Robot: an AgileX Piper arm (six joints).
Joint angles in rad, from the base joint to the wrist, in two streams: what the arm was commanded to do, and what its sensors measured. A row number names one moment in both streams.
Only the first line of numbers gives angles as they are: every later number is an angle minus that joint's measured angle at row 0.
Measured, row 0:
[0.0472 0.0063 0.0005 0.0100 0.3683 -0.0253]
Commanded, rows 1 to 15:
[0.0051 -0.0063 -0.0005 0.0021 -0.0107 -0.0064]
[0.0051 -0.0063 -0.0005 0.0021 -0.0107 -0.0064]
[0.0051 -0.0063 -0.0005 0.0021 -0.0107 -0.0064]
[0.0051 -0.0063 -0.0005 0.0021 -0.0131 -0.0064]
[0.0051 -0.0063 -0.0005 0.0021 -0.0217 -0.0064]
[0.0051 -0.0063 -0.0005 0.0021 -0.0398 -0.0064]
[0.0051 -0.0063 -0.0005 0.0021 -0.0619 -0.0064]
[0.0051 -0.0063 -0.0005 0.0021 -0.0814 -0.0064]
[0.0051 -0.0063 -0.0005 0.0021 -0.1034 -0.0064]
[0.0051 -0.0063 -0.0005 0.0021 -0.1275 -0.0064]
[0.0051 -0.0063 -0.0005 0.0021 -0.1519 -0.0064]
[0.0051 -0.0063 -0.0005 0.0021 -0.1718 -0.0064]
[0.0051 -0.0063 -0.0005 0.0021 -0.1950 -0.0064]
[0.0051 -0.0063 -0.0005 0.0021 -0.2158 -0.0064]
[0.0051 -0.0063 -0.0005 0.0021 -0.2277 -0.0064]
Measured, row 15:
[0.0000 0.0000 0.0000 0.0000 -0.1403 0.0000]
